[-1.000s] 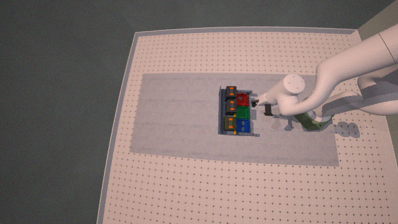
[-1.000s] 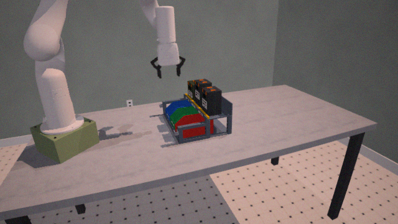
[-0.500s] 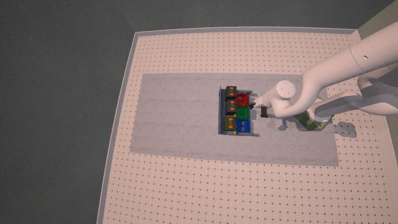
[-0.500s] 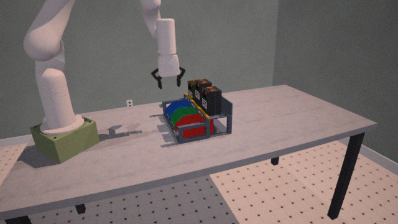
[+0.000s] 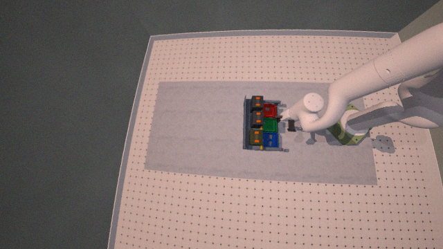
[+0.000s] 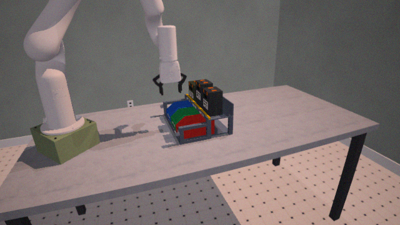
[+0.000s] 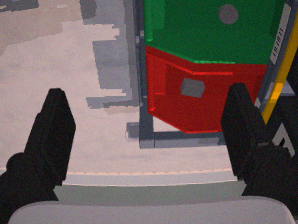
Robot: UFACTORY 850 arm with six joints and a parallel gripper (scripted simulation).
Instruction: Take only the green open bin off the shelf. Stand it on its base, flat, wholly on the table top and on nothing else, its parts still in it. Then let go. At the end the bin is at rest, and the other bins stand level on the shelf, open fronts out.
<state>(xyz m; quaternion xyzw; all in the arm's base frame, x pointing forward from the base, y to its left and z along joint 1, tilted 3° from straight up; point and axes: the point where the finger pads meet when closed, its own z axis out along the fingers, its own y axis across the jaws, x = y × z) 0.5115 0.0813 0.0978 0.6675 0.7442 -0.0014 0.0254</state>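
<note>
My gripper is now 10 mm past the shelf front rail and 190 mm above it. Also, from my hand: blue bin: 70 mm ahead, 120 mm to the left, 160 mm below; green open bin: 80 mm ahead, 10 mm to the left, 160 mm below; red bin: 100 mm ahead, 100 mm to the right, 160 mm below.
</note>
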